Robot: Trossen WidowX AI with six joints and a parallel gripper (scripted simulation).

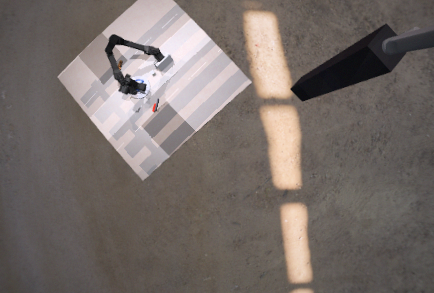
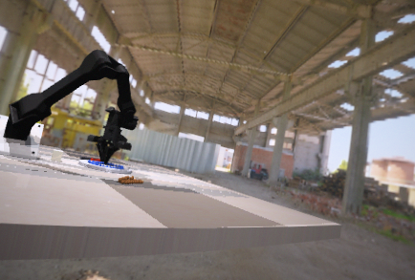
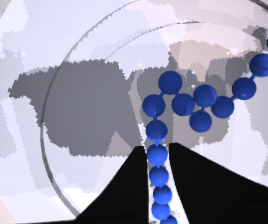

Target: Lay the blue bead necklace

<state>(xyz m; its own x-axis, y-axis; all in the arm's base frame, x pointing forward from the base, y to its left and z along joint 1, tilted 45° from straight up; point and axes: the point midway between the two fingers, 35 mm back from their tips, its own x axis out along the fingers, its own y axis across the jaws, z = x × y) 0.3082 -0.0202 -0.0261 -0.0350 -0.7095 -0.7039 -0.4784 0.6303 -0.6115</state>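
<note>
Right now the round white bead board is 2 cm to the right of my gripper tip, 1 cm below it and 1 cm ahead of it. Also, from my gripper tip: small white block 17 cm behind; then red pen-like object 22 cm to the left, 2 cm ahead, 1 cm below.
</note>
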